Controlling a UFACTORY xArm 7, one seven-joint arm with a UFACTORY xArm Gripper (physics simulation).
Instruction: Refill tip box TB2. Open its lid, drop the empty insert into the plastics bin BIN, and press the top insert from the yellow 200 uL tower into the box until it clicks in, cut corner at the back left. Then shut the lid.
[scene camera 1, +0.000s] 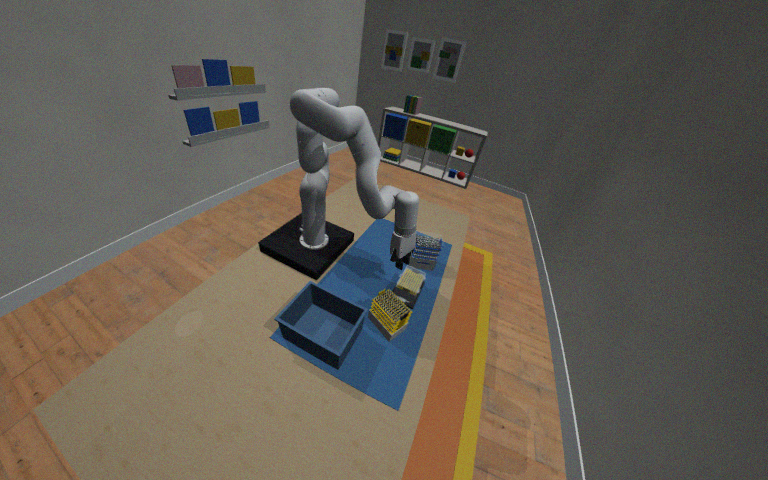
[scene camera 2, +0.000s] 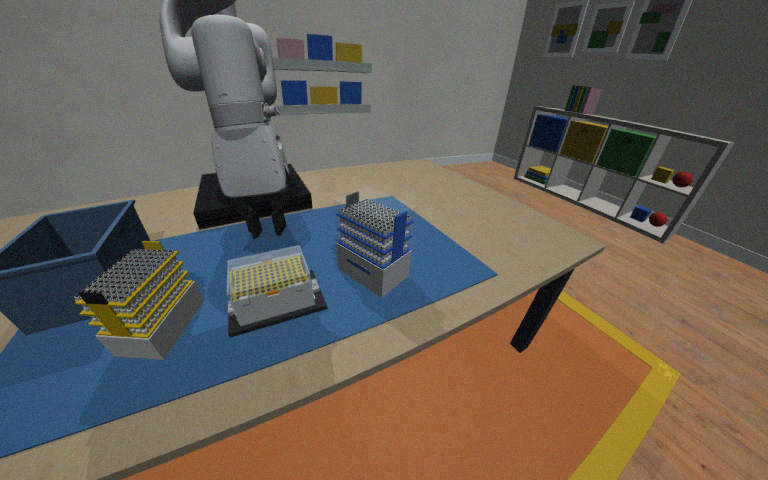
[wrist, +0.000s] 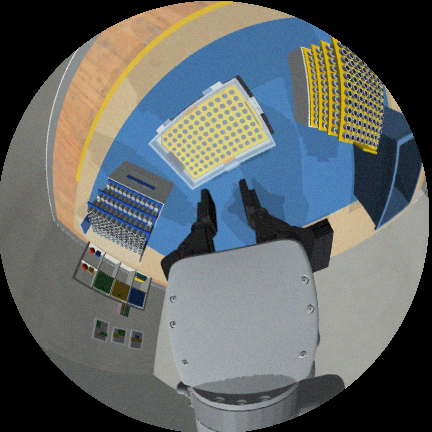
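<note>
The tip box (scene camera 1: 408, 287) (scene camera 2: 271, 303) (wrist: 215, 134) stands on the mat between two towers, with a clear lid that looks shut over a yellow insert. No TB2 label is readable. The yellow tower (scene camera 1: 389, 311) (scene camera 2: 135, 291) (wrist: 352, 95) holds stacked inserts with tips on a grey base. The blue bin BIN (scene camera 1: 308, 341) (scene camera 2: 50, 297) (wrist: 375, 167) is open-topped; its inner floor looks bare in scene camera 1. My gripper (scene camera 1: 400, 264) (scene camera 2: 267, 233) (wrist: 225, 192) is partly open and empty, pointing down, above and behind the box on the robot's side.
A blue tower (scene camera 1: 425, 251) (scene camera 2: 373, 243) (wrist: 127, 215) of tip inserts stands on the other side of the box from the yellow tower. A dark plate (scene camera 2: 320, 301) lies under the box. The black robot base (scene camera 1: 283, 249) stands behind the blue mat (scene camera 1: 385, 362).
</note>
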